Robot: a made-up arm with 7 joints. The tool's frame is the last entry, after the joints.
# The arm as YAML. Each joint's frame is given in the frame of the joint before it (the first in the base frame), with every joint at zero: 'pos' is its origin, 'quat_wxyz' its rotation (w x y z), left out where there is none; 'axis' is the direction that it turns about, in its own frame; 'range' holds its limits. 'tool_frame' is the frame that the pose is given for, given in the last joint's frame.
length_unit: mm
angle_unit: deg
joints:
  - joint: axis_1
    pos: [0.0, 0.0, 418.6]
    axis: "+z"
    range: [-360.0, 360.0]
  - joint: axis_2
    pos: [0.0, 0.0, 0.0]
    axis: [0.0, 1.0, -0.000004]
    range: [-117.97, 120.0]
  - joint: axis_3
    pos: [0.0, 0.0, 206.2]
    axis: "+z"
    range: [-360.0, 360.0]
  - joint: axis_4
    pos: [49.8, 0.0, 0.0]
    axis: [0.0, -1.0, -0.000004]
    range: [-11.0, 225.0]
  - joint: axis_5
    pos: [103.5, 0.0, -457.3]
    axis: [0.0, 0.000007, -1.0]
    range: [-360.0, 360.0]
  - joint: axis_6
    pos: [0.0, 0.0, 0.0]
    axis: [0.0, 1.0, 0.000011]
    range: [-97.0, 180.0]
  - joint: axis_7
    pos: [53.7, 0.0, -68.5]
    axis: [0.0, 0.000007, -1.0]
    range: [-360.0, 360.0]
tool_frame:
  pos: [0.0, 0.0, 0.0]
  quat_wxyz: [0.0, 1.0, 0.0, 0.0]
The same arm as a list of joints. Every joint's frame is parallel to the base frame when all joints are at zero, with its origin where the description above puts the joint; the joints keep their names.
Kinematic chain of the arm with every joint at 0, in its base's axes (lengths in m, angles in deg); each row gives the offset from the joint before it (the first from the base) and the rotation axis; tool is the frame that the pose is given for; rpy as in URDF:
axis_1: xyz 0.0000 0.0000 0.4186 axis +z
axis_2: xyz 0.0000 0.0000 0.0000 axis +y
axis_3: xyz 0.0000 0.0000 0.2062 axis +z
axis_4: xyz 0.0498 0.0000 0.0000 axis -y
axis_5: xyz 0.1035 0.0000 -0.4573 axis -z
axis_6: xyz 0.0000 0.0000 0.0000 axis +y
axis_7: xyz 0.0537 0.0000 -0.0685 axis -z
tool: xyz 0.0000 0.0000 0.0000 rpy 180.00 0.00 0.00
Joint limits (deg, base to tool): -360.00..360.00 -117.97..120.00 -360.00..360.00 -11.00..225.00 -360.00..360.00 -97.00..180.00 -360.00..360.00

